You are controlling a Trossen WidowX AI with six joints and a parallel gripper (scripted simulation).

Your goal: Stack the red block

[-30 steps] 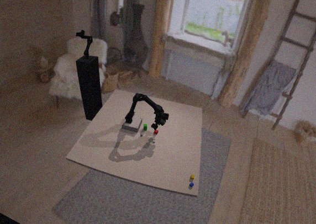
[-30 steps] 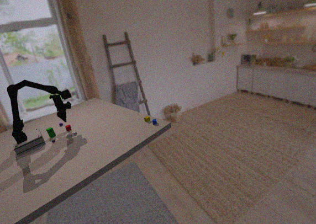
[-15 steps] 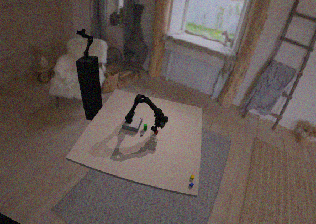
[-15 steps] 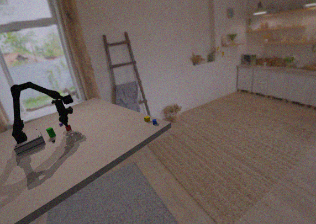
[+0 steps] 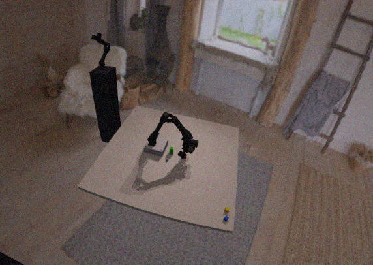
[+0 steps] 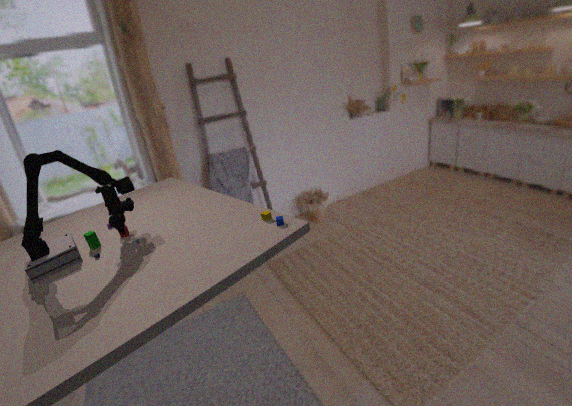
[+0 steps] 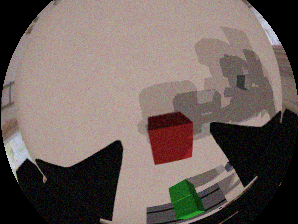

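Right now my gripper tip is 10 mm above the red block. From my gripper tip the other things lie so: purple block 170 mm to the left, 20 mm behind, 10 mm below; blue block 560 mm to the right, 440 mm ahead, 10 mm below; yellow block 480 mm to the right, 440 mm ahead, 10 mm below.
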